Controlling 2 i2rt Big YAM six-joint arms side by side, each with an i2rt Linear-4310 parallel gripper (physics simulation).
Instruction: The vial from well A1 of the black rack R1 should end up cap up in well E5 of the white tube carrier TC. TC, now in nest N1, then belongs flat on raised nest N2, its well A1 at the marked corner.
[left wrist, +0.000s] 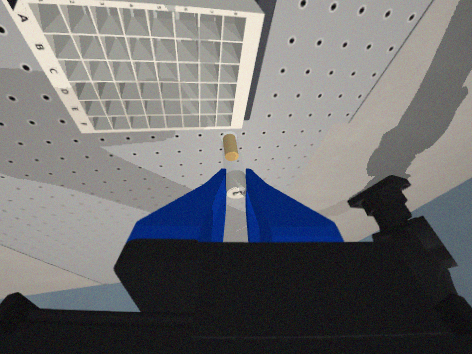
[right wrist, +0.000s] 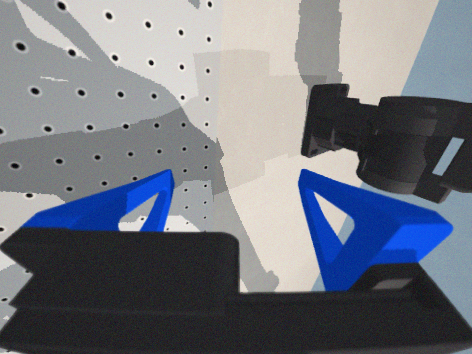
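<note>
A clear vial with amber contents (left wrist: 230, 147) and a white cap with a dark mark is between the blue fingertips of my left gripper (left wrist: 235, 177), which is shut on it. The cap faces the wrist camera. The white tube carrier TC (left wrist: 248, 60) is at the upper left of the left wrist view, its letters A to F down the left rim. The held vial appears just below the carrier's row F edge, near column 8, outside its grid in this view. My right gripper (right wrist: 236, 176) is open and empty. The black rack R1 does not show in these views.
A dark nest edge (left wrist: 259, 65) shows along the carrier's right side. A grey perforated board (left wrist: 320, 65) (right wrist: 95, 110) lies under both grippers, with a beige surface (left wrist: 425, 125) (right wrist: 260, 110) beyond it. Black arm-like parts (left wrist: 387, 205) (right wrist: 395, 140) show at the right.
</note>
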